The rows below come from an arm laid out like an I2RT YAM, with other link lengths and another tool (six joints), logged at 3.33 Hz.
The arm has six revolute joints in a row. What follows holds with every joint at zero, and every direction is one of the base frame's. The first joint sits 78.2 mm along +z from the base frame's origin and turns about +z. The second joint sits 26.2 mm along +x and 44.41 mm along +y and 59.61 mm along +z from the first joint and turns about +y. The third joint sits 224.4 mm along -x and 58.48 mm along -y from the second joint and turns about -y. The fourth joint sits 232.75 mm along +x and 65.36 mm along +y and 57 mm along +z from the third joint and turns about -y. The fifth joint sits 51.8 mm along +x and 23.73 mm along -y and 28.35 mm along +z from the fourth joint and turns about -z. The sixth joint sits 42.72 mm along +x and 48.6 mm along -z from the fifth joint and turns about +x. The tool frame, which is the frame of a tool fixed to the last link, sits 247 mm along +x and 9 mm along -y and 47 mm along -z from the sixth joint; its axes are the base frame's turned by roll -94.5, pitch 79.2 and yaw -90 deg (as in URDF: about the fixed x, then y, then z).
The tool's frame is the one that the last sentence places.
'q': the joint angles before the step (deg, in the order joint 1, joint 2, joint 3, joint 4, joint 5, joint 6). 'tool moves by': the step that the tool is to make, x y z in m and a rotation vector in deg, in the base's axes. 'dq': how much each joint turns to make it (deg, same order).
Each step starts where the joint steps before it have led.
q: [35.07, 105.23, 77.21, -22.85, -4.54, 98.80]
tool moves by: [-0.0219, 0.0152, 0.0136, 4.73, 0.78, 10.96]
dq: [-4.20, 0.00, 0.00, 0.17, -13.02, -9.11]
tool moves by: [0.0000, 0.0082, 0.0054, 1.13, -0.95, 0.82]
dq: [0.51, 0.02, 0.01, 1.43, -0.56, 0.07]
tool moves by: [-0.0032, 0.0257, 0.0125, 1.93, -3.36, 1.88]
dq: [3.12, 0.02, 0.01, 4.12, 0.99, 0.81]
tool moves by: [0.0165, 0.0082, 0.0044, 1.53, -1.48, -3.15]
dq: [1.04, 0.88, -0.01, 3.88, 2.75, 3.31]
